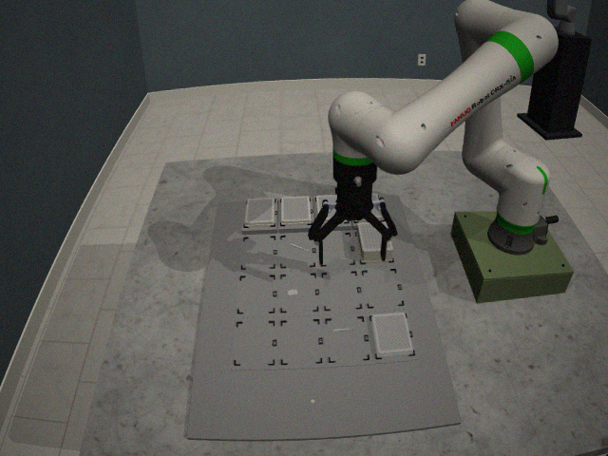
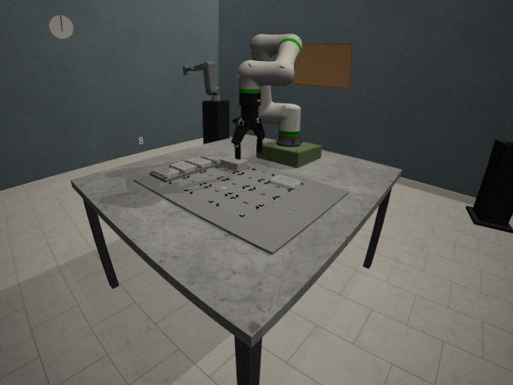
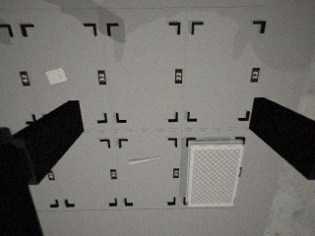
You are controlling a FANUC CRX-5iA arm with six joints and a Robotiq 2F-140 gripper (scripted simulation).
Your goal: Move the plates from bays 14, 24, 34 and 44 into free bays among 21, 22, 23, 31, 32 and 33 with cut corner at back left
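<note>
The sealed deep-well block lies 16 cm to the right of my hand, 12 cm behind it and 11 cm below it. Also, from my hand: white pointed piece (12 cm below, 11 cm to the left, 5 cm ahead).
</note>
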